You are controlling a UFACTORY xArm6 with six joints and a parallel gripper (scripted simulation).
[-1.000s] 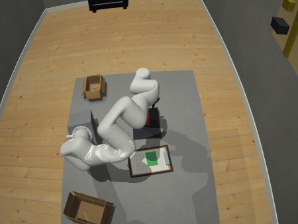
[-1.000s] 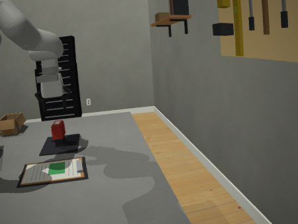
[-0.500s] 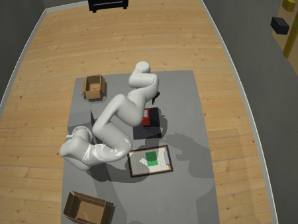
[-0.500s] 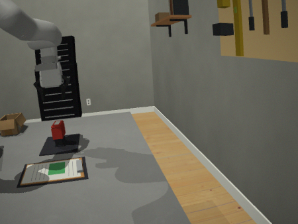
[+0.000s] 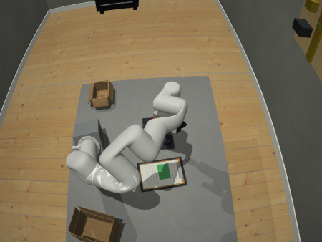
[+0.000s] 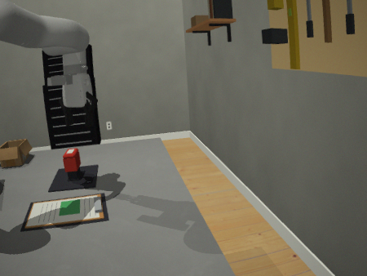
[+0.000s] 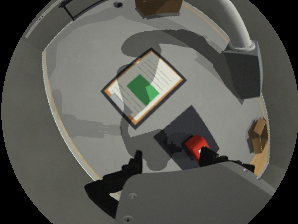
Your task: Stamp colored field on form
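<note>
The red stamp lies 5 cm behind my hand, 12 cm to the left of it and 17 cm below it. Round my hand: clipboard with form 7 cm behind, 15 cm to the right, 22 cm below; then dark mat 5 cm behind, 12 cm to the left, 22 cm below; then dark stamp base 5 cm behind, 12 cm to the left, 20 cm below.
</note>
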